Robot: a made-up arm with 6 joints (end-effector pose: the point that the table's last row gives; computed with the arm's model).
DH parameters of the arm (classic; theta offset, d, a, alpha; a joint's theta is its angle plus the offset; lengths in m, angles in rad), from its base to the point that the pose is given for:
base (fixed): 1.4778 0 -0.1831 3.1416
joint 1: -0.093 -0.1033 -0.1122 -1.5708
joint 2: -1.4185 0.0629 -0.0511 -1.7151
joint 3: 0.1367 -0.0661 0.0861 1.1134
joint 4: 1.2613 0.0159 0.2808 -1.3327
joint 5: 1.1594 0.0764 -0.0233 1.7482
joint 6: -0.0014 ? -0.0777 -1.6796
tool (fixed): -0.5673 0.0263 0 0
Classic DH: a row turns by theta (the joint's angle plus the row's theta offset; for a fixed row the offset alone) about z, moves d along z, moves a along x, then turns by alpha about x.
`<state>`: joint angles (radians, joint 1 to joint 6).
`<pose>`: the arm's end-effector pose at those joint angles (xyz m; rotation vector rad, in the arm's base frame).
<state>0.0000 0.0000 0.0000 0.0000 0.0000 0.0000</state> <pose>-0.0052 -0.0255 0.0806 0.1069 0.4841 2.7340</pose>
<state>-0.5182 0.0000 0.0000 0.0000 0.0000 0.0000</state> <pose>-0.0844 -0.0402 0.0806 0.0220 -0.5265 -2.9478</pose>
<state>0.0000 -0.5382 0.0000 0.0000 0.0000 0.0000</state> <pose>-0.0052 -0.0751 -0.0541 -0.0325 1.1912 2.5021</pose>
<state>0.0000 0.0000 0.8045 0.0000 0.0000 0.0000</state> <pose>-0.0828 -0.0433 0.1227 1.1761 0.8657 2.6778</pose>
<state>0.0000 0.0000 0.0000 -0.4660 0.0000 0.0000</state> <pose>0.0023 -0.0444 -0.0560 -0.3569 0.9106 2.5633</pose>
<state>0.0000 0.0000 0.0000 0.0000 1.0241 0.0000</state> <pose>-0.1110 0.0149 0.0866 -0.2269 -0.3100 -2.4607</pose>
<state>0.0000 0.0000 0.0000 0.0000 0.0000 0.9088</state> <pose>-0.0221 -0.0568 0.0181 1.1477 0.8556 2.1828</pose>
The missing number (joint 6, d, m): 0.0557
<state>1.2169 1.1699 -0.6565 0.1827 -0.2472 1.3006</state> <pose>0.0306 -0.2408 0.2922 0.6290 -1.5512 1.3190</pose>
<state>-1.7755 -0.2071 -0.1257 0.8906 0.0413 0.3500</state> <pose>-0.1254 -0.1370 0.2463 -0.5855 -0.7478 -1.4981</pose>
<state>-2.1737 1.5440 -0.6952 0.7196 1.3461 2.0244</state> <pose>0.1523 -0.1822 0.2705 -0.0905 -0.1071 -0.2716</pose>
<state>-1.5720 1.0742 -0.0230 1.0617 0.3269 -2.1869</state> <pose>0.3449 -0.1733 0.2798 0.9219 -2.1657 1.2274</pose>
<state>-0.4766 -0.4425 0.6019 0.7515 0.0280 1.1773</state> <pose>-0.0473 -0.0620 0.1253 2.2871 1.5061 1.1789</pose>
